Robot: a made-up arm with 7 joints. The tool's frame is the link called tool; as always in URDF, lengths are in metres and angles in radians. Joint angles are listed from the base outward. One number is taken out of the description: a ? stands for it. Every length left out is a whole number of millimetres.
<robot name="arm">
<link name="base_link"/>
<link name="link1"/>
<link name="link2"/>
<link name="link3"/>
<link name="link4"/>
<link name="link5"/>
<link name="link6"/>
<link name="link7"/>
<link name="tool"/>
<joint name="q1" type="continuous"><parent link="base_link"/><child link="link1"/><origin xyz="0 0 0.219" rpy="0 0 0"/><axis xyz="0 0 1"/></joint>
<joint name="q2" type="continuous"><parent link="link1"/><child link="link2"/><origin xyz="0 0 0" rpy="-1.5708 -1.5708 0"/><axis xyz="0 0 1"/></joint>
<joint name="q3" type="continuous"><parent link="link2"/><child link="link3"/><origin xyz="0.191 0 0" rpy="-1.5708 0 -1.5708"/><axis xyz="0 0 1"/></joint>
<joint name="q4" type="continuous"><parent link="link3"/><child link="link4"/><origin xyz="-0.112 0 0" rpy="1.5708 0 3.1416"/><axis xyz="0 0 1"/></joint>
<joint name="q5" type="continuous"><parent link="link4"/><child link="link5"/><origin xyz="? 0.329 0" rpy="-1.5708 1.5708 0"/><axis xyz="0 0 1"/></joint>
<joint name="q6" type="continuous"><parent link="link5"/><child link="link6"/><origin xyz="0 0 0" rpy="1.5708 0 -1.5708"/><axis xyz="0 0 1"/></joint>
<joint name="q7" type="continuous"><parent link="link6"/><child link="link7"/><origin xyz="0.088 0 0" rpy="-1.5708 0 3.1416"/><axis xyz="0 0 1"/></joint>
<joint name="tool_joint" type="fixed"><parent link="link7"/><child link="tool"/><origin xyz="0 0 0" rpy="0 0 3.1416"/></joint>
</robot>
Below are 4 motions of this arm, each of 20 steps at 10 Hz.
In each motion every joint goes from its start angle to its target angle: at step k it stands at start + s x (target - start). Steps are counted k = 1, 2, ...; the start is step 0. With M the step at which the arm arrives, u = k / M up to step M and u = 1 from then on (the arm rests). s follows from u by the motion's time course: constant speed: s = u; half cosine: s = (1 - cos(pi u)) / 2; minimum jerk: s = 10 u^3 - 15 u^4 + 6 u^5.
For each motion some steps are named. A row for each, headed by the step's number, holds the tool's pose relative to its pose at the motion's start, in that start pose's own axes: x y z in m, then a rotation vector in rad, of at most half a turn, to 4 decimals.
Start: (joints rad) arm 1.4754 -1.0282 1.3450 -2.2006 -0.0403 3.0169 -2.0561
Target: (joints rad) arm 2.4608 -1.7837 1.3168 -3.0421 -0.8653 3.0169 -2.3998
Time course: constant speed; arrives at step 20
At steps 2, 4, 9, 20:
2: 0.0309 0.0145 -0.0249 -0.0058 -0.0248 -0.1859
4: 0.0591 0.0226 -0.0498 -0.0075 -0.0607 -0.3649
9: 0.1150 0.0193 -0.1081 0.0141 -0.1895 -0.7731
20: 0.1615 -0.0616 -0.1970 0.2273 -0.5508 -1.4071

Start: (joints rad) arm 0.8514 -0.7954 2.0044 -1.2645 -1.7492 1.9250 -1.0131
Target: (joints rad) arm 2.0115 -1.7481 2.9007 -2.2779 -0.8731 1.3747 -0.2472
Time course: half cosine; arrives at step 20
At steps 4, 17, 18, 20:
4: 0.0171 0.0202 -0.1162 -0.1032 0.0954 0.0391
17: 0.2809 -0.4477 -0.4721 -0.6771 -0.3404 -0.0796
18: 0.2883 -0.4588 -0.4532 -0.6889 -0.3977 -0.0680
20: 0.2936 -0.4666 -0.4369 -0.6981 -0.4458 -0.0569

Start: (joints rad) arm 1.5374 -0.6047 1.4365 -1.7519 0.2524 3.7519 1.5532
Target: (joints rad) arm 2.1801 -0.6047 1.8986 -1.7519 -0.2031 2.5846 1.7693
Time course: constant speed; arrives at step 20
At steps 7, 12, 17, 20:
7: -0.1622 -0.0400 -0.0219 -0.3433 -0.4097 0.0197
12: -0.2736 -0.0757 -0.0815 -0.5479 -0.6649 -0.0838
17: -0.3656 -0.1131 -0.1765 -0.6990 -0.8632 -0.2743
20: -0.4065 -0.1342 -0.2473 -0.7566 -0.9461 -0.4213

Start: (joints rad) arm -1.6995 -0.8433 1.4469 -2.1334 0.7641 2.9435 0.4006
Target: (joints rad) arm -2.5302 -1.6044 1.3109 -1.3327 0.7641 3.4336 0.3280
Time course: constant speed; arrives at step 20
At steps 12, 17, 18, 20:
12: 0.0513 -0.0319 -0.0111 -0.0134 0.7423 -0.4172
17: 0.0207 -0.0375 0.0263 0.0103 0.9035 -0.6941
18: 0.0119 -0.0361 0.0369 0.0195 0.9226 -0.7525
20: -0.0082 -0.0298 0.0605 0.0431 0.9469 -0.8696

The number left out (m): -0.071
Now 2 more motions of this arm.
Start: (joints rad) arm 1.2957 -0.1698 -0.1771 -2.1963 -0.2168 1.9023 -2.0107
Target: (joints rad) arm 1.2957 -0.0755 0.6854 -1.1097 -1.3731 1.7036 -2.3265
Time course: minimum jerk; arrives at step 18
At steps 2, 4, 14, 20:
2: 0.0035 0.0026 -0.0055 -0.0026 -0.0195 -0.0149
4: 0.0246 0.0161 -0.0360 -0.0176 -0.1291 -0.0953
14: 0.3616 -0.0750 -0.3573 -0.3724 -1.4156 -0.4858
20: 0.3814 -0.1055 -0.3767 -0.4177 -1.4943 -0.4508

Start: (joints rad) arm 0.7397 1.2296 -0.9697 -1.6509 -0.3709 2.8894 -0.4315
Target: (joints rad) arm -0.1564 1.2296 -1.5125 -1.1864 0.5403 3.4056 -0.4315
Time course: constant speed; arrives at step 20
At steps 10, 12, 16, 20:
10: -0.2780 0.1212 0.0601 -0.3059 -0.1047 0.6658
12: -0.3365 0.1289 0.0575 -0.4027 -0.1357 0.7615
16: -0.4465 0.1307 0.0383 -0.6200 -0.2030 0.9065
20: -0.5421 0.1182 0.0042 -0.8571 -0.2724 0.9861

